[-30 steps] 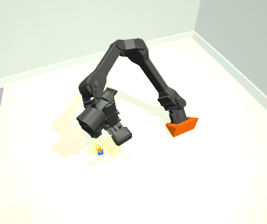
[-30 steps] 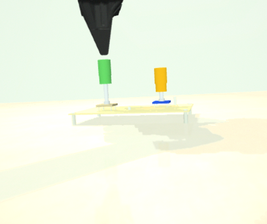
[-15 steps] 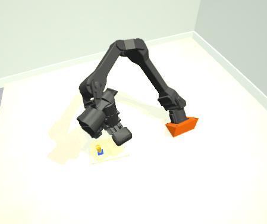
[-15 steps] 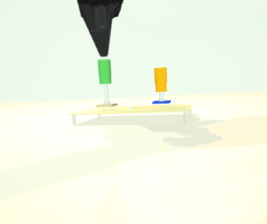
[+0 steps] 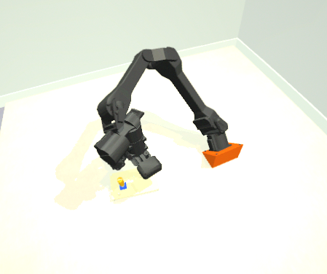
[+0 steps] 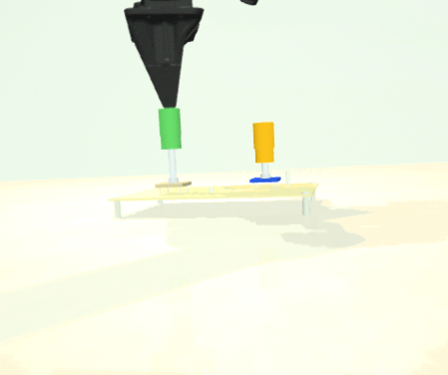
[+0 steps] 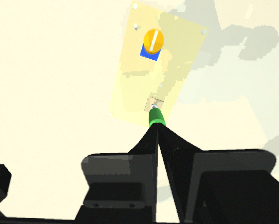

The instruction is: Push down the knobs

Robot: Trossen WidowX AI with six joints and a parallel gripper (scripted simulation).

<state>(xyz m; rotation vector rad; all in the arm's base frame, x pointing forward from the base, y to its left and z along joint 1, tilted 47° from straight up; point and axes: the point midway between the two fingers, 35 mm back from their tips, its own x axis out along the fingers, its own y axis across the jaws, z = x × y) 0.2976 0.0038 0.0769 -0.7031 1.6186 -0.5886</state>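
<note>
Right now the green knob is 2 cm below my gripper tip. The rest, counted from my gripper tip: orange knob 8 cm ahead, 3 cm below, 1 cm to the left.
</note>
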